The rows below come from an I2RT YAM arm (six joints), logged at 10 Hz.
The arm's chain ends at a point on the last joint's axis. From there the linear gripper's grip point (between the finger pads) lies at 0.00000 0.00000 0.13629 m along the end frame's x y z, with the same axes.
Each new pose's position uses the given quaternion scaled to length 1; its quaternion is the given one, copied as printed.
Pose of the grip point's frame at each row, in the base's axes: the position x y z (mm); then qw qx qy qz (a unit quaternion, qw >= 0):
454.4 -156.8 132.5 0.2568 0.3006 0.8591 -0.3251
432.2 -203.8 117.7 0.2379 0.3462 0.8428 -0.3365
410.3 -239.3 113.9 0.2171 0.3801 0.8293 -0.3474
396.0 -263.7 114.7 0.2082 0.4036 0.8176 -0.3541
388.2 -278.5 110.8 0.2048 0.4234 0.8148 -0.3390
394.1 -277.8 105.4 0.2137 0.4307 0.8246 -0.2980
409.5 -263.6 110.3 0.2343 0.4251 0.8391 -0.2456
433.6 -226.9 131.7 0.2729 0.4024 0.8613 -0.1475
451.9 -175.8 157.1 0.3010 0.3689 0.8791 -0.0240
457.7 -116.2 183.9 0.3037 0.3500 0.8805 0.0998
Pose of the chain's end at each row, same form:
420.9 -59.6 222.0 0.2568 0.3006 0.8591 -0.3251
409.3 -104.0 207.7 0.2379 0.3462 0.8428 -0.3365
397.2 -138.3 204.4 0.2171 0.3801 0.8293 -0.3474
388.6 -161.9 205.0 0.2082 0.4036 0.8176 -0.3541
381.8 -179.6 204.3 0.2048 0.4234 0.8148 -0.3390
381.1 -185.7 205.0 0.2137 0.4307 0.8246 -0.2980
384.4 -180.3 215.2 0.2343 0.4251 0.8391 -0.2456
385.7 -162.3 241.8 0.2729 0.4024 0.8613 -0.1475
382.2 -139.8 268.5 0.3010 0.3689 0.8791 -0.0240
375.3 -111.2 292.3 0.3037 0.3500 0.8805 0.0998

